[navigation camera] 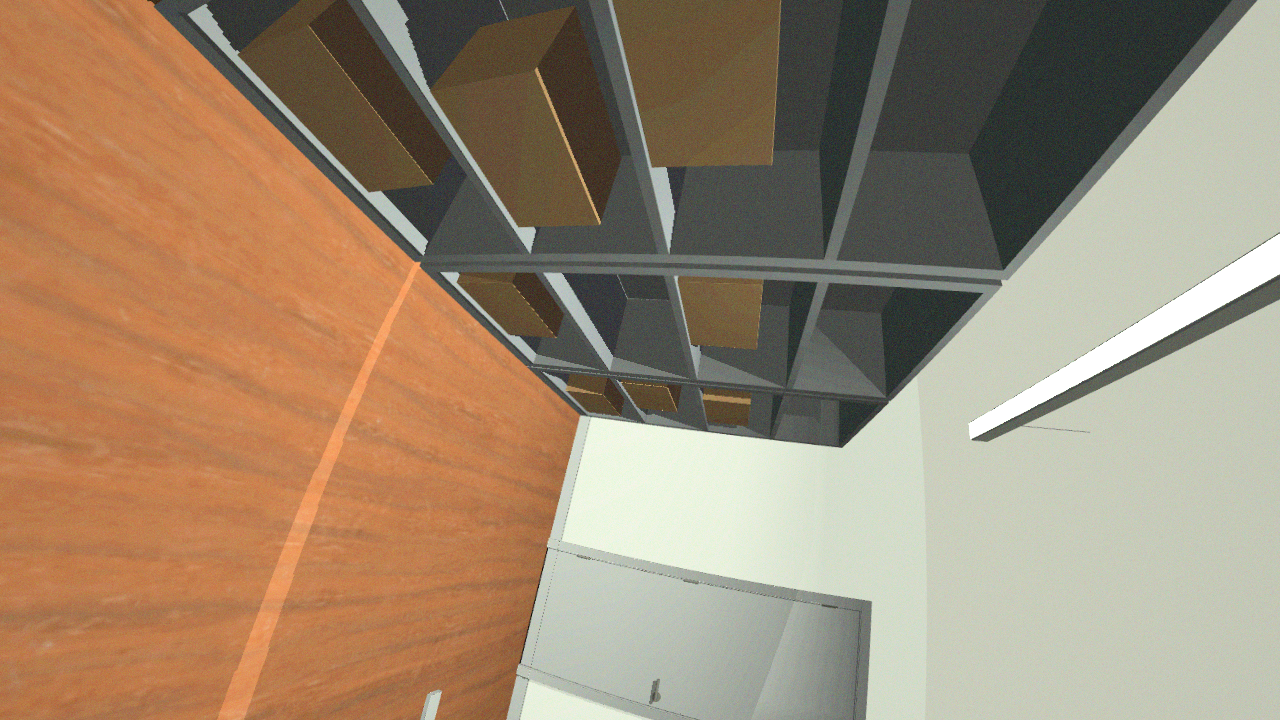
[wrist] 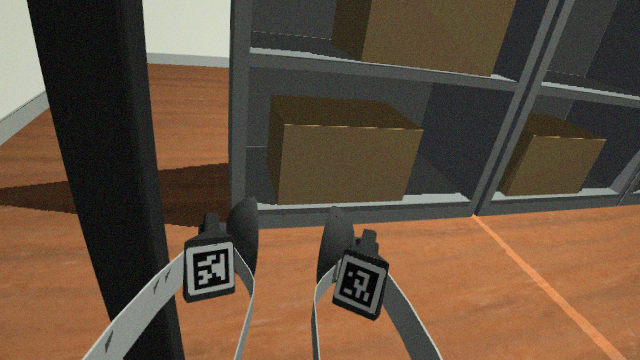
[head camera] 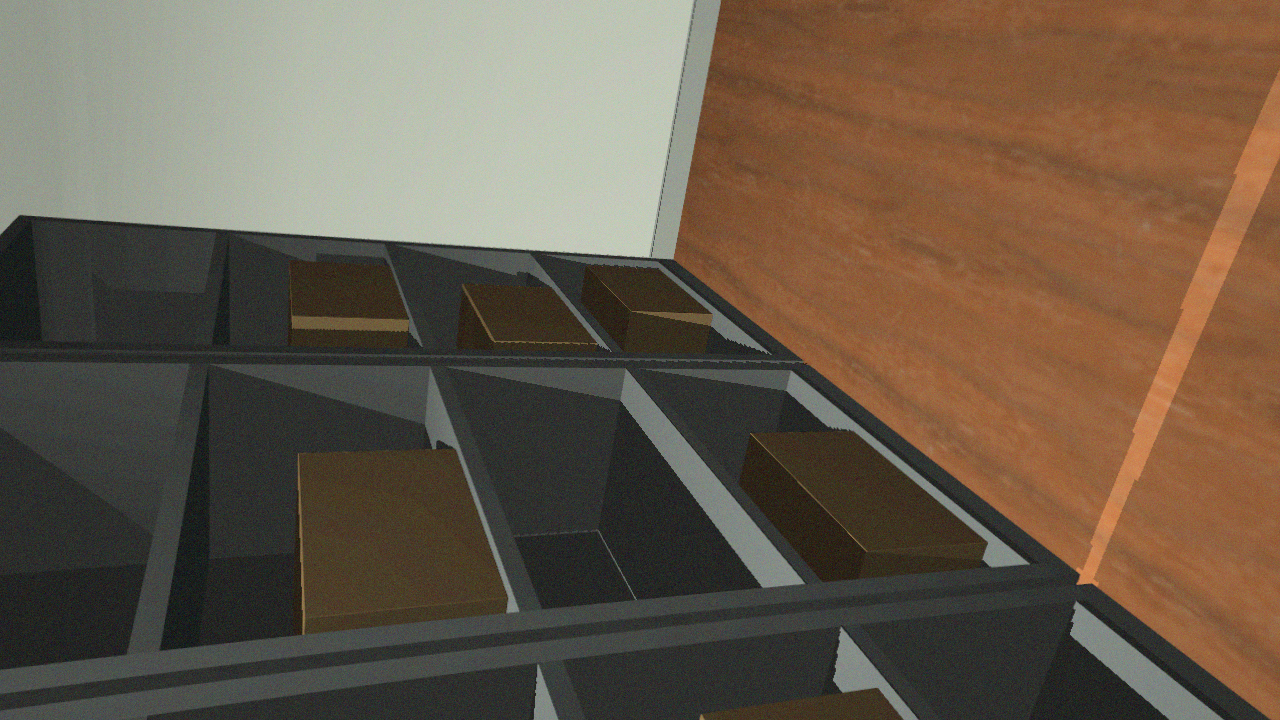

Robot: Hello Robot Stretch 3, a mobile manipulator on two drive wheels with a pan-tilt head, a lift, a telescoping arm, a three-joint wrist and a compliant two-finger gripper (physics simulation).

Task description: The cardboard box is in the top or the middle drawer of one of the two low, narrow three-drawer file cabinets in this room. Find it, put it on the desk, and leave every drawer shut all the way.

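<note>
My gripper is open in the wrist view, its two dark fingertips apart with floor and the foot of a shelf unit showing between and behind them. It holds nothing. The file cabinets, their drawers and the desk do not show in the three views. Brown boxes stand in the open shelves; whether any is the task's cardboard box I cannot tell from looks, but none of these stands in a drawer.
Dark grey shelf units hold several brown boxes. A grey door stands beyond them. A black post rises at the left of the wrist view. Wooden floor runs along the shelves.
</note>
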